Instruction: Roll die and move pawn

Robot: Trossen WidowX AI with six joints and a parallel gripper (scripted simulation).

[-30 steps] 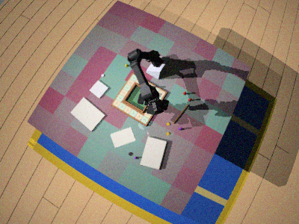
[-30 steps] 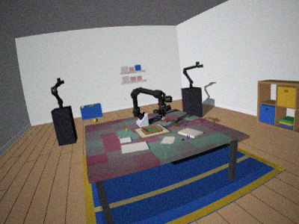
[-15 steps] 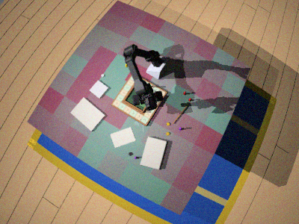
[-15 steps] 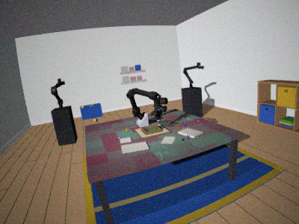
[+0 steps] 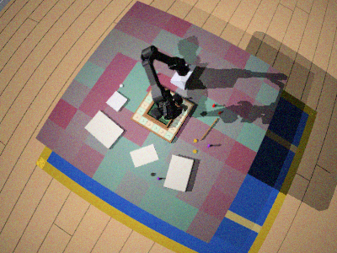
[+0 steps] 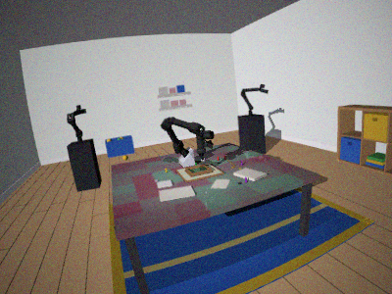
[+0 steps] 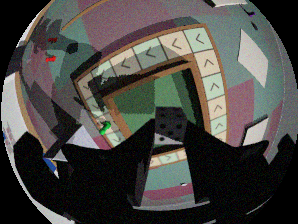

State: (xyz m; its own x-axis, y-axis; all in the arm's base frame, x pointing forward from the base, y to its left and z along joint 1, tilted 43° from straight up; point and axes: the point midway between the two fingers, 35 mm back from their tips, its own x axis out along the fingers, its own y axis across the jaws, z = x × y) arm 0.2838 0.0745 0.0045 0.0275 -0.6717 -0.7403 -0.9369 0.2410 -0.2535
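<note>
My gripper tip is now 13 cm past the green pawn, 7 cm above it and 2 cm to the left of it. From my gripper tip the other things lie so: green dice tray (10 cm below, 4 cm to the right, 2 cm behind); white die (right at my gripper tip); wooden stick (26 cm to the left, 10 cm below, 8 cm behind).
</note>
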